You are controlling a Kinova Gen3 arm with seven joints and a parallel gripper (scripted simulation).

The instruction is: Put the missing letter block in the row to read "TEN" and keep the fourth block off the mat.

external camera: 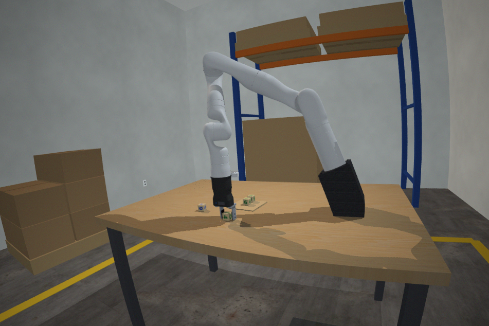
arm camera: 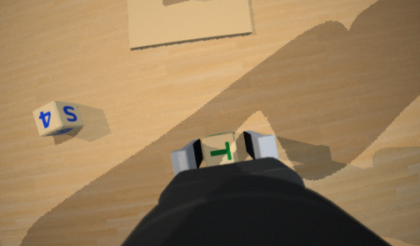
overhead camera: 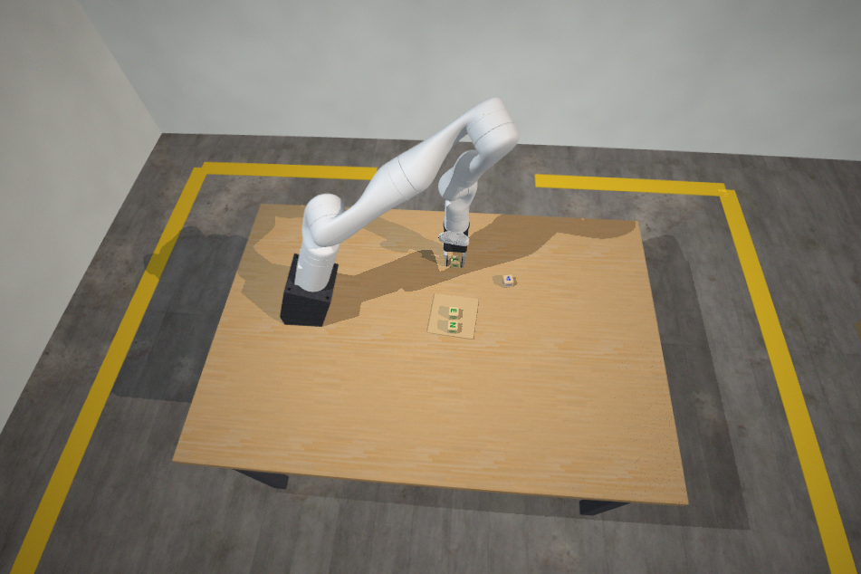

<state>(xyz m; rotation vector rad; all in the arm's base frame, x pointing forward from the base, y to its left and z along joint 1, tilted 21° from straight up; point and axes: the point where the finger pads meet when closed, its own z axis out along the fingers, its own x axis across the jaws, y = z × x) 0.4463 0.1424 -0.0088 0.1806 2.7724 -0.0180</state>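
Now: hand 10 mm above the T block. Also, from my hand: mat: 190 mm to the right, 20 mm below, 20 mm behind; then E block: 190 mm to the right, 20 mm behind.
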